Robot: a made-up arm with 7 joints.
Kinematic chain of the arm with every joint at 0, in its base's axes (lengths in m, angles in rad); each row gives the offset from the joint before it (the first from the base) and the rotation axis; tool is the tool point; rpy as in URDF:
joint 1: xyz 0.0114 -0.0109 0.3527 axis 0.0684 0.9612 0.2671
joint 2: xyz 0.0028 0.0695 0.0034 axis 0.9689 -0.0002 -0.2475
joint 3: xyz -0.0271 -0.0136 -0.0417 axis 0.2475 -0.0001 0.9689
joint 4: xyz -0.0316 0.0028 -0.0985 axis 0.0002 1 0
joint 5: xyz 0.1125 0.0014 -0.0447 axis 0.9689 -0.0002 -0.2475
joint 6: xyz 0.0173 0.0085 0.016 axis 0.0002 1 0
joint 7: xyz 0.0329 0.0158 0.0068 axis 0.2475 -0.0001 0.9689
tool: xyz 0.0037 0.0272 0.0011 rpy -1.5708 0 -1.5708
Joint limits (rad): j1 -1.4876..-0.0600 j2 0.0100..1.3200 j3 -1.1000..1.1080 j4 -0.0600..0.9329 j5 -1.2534..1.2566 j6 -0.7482..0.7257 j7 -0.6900..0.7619
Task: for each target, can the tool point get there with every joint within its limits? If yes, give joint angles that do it. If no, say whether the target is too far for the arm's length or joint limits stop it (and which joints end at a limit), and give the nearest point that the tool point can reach.
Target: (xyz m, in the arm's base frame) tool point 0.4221 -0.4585 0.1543
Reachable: no: too far | nearest point 0.2456 -0.1473 0.2673 | short by 0.375 m
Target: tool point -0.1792 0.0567 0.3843
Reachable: no: joint limits stop it (at a limit: joint 1, joint 2, joint 3, joint 4, joint 6, joint 7) | nearest point -0.0230 0.1820 0.4463 | short by 0.210 m
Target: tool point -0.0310 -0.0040 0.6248
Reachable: no: joint limits stop it (at a limit: joint 1, joint 2, joint 4, joint 7) | nearest point 0.0642 0.1238 0.5151 | short by 0.193 m
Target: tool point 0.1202 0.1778 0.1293
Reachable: yes | joints -0.4394 0.1741 0.4378 0.7593 -0.5311 -0.2049 0.5129
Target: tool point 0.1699 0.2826 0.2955
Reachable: yes | joints -0.5792 0.7511 0.6140 0.2981 -0.5472 0.5964 -0.5537
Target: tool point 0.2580 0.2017 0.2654
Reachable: yes | joints -1.1642 0.3529 0.7570 0.6863 -0.3680 0.3577 0.1049
